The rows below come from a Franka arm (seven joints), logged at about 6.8 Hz.
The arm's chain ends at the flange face. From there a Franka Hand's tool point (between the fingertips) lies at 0.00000 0.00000 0.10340 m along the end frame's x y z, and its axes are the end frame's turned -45 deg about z.
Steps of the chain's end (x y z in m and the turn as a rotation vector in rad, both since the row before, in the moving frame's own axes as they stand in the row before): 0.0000 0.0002 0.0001 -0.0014 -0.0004 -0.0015; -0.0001 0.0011 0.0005 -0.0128 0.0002 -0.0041; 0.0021 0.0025 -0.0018 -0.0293 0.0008 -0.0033; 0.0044 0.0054 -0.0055 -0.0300 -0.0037 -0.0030; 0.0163 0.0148 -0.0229 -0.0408 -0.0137 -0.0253; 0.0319 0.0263 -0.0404 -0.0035 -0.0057 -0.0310; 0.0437 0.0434 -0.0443 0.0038 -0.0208 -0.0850; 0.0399 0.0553 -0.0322 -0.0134 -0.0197 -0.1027; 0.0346 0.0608 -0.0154 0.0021 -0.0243 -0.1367; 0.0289 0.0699 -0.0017 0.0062 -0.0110 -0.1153
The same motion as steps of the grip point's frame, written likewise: -0.0003 0.0002 0.0001 -0.0007 -0.0013 -0.0015; -0.0018 0.0017 0.0005 -0.0092 -0.0089 -0.0041; -0.0024 0.0055 -0.0018 -0.0213 -0.0202 -0.0033; -0.0032 0.0089 -0.0055 -0.0186 -0.0238 -0.0030; -0.0029 0.0240 -0.0230 -0.0192 -0.0385 -0.0253; 0.0033 0.0410 -0.0404 0.0016 -0.0065 -0.0310; -0.0011 0.0598 -0.0443 0.0174 -0.0120 -0.0850; -0.0133 0.0670 -0.0322 0.0045 -0.0234 -0.1027; -0.0203 0.0656 -0.0154 0.0187 -0.0157 -0.1367; -0.0294 0.0686 -0.0017 0.0122 -0.0034 -0.1153
